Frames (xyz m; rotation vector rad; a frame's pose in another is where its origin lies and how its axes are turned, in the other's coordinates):
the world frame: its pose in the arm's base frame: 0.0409 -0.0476 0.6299 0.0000 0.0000 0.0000
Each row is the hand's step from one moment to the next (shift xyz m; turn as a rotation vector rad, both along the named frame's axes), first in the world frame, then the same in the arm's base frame.
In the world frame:
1: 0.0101 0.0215 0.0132 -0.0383 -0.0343 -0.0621
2: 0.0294 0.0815 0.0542 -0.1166 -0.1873 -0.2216
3: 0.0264 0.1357 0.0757 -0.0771 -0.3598 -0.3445
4: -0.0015 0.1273 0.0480 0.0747 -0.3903 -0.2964
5: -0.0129 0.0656 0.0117 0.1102 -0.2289 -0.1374
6: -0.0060 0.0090 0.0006 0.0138 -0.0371 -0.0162
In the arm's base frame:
1: 0.0101 0.0215 0.0132 -0.0383 -0.0343 -0.0621
2: 0.0294 0.0815 0.0542 -0.1166 -0.1873 -0.2216
3: 0.0264 0.1357 0.0757 -0.0771 -0.3598 -0.3445
4: -0.0015 0.1273 0.0480 0.0747 -0.3903 -0.2964
5: -0.0129 0.0656 0.0117 0.1102 -0.2289 -0.1374
6: -0.0060 0.0090 0.0006 0.0138 -0.0371 -0.0162

